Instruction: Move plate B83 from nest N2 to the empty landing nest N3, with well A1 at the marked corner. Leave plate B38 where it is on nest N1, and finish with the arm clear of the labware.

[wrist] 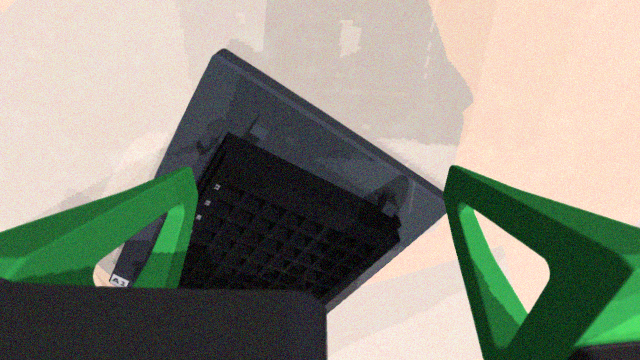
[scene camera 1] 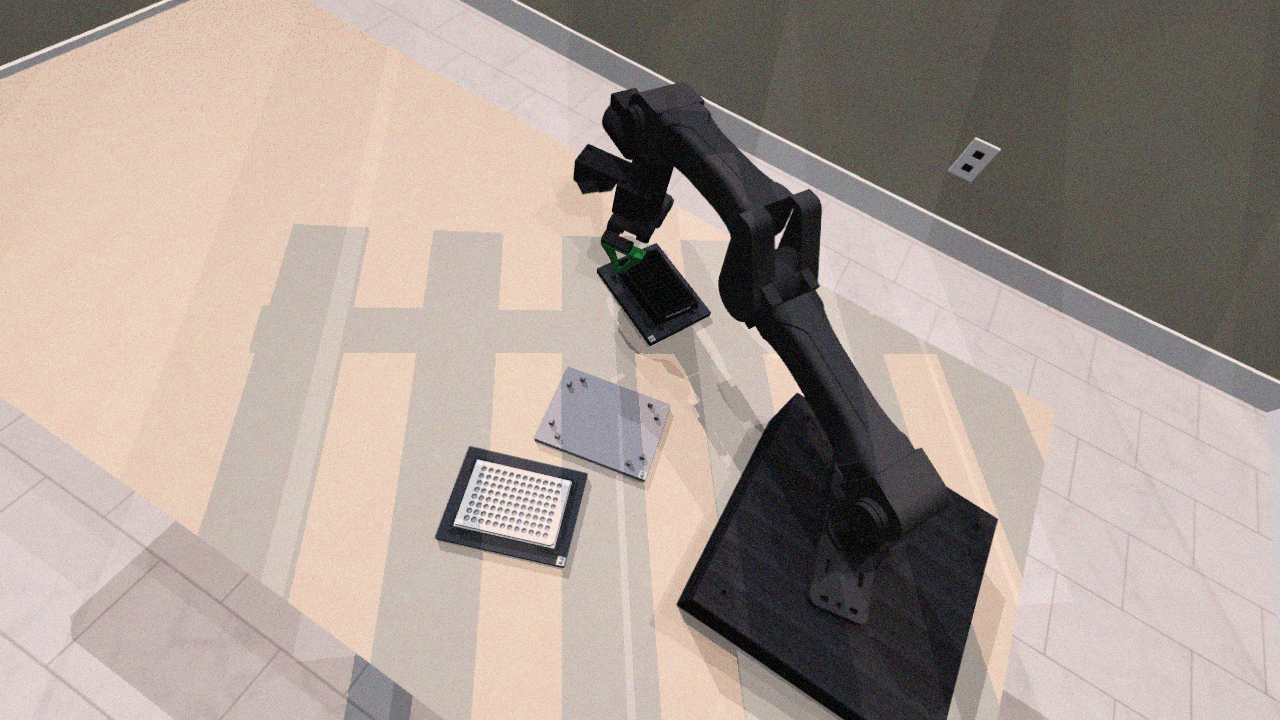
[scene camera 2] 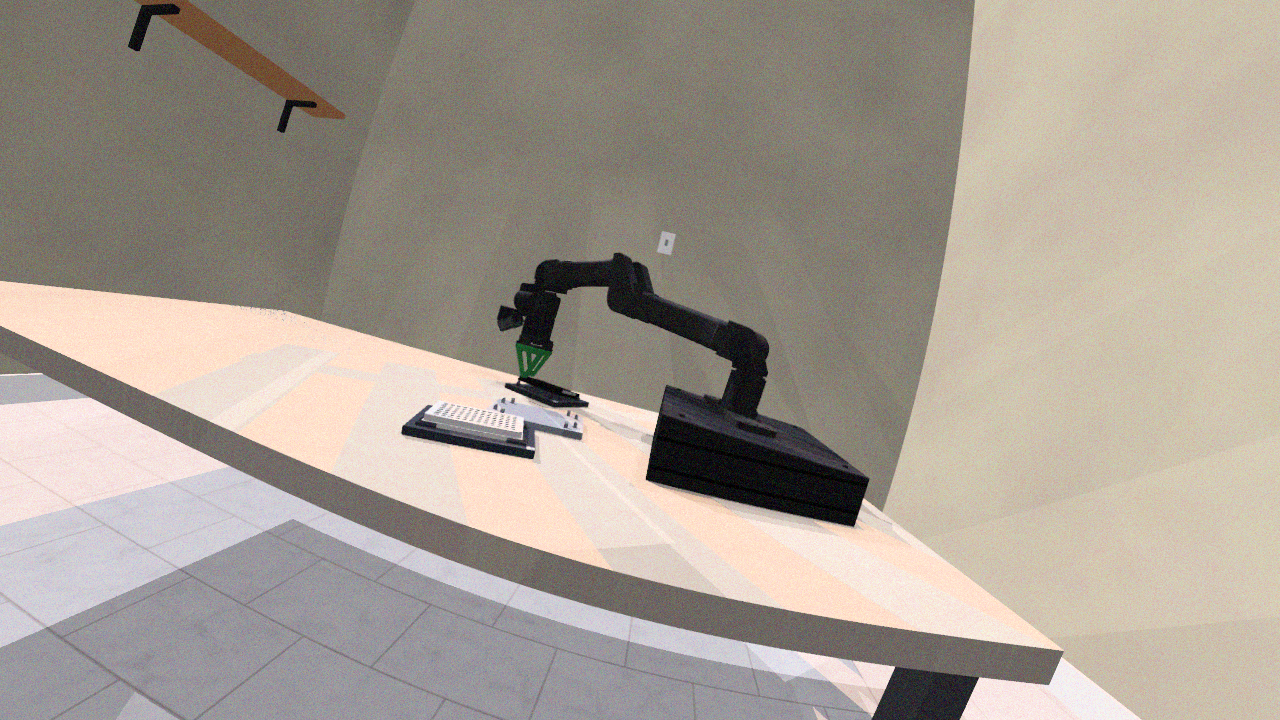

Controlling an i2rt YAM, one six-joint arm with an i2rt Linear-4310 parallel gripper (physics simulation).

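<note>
A black well plate sits on a dark nest. A white well plate sits on another dark nest. The grey nest between them is empty, with small upright pegs. Plate and nest numbers are not readable. My gripper is open and empty, low over the black plate's far end. In the wrist view the plate lies skewed to the fingers, partly hidden by the left finger and dark gripper body; an A1 label shows on its nest.
The black arm base stands on the table, to the right of the nests in both scene views. The arm reaches from it to the black plate. The grey nest and the white plate's nest are close together. A wooden shelf hangs on the wall.
</note>
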